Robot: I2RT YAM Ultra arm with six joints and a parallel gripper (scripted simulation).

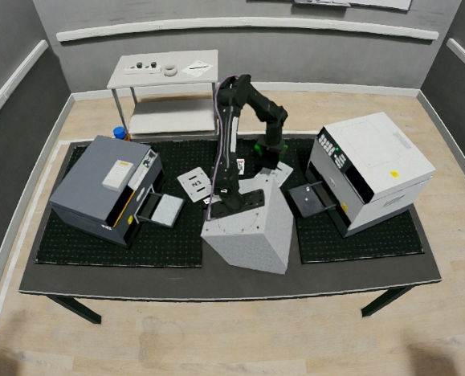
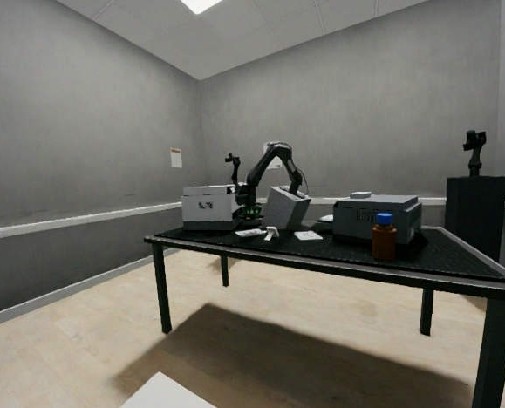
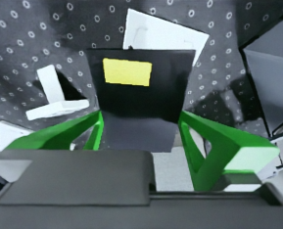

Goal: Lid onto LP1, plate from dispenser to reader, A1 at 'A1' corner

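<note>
Now: hand 1 cm past the LP1 pad, 3 cm to the left of it and 11 cm above it. The rest, counted from my hand: dark lid (right at my hand); well plate (25 cm behind, 44 cm to the left, 4 cm below); capped brown bottle (13 cm ahead, 71 cm to the left, 1 cm below).
</note>
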